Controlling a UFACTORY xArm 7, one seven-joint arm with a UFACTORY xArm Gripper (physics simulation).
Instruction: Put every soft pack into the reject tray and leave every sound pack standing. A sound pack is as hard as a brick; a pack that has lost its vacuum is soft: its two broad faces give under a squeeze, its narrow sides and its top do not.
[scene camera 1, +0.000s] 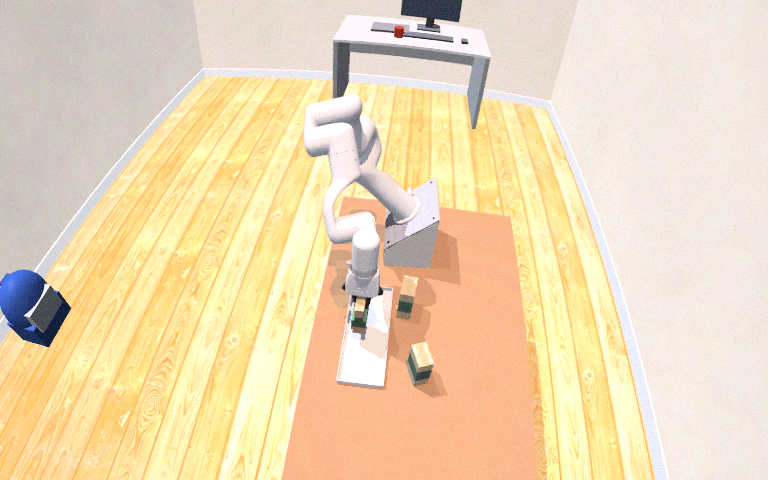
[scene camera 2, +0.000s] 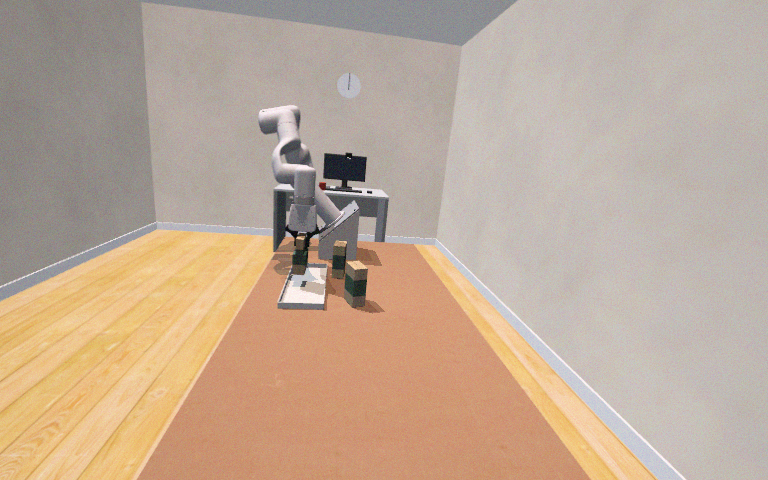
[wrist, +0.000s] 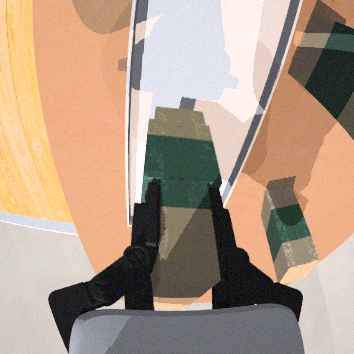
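Note:
My gripper is shut on a tan and green pack, held upright above the back part of the white reject tray. In the wrist view the fingertips look pressed into the sides of its green band. A second pack stands beside the tray's back right corner. A third pack stands right of the tray's front part; the wrist view cuts it off.
The tray and packs are on an orange mat. The arm's grey base stands behind the second pack. A desk is against the back wall. A blue object is at the far left.

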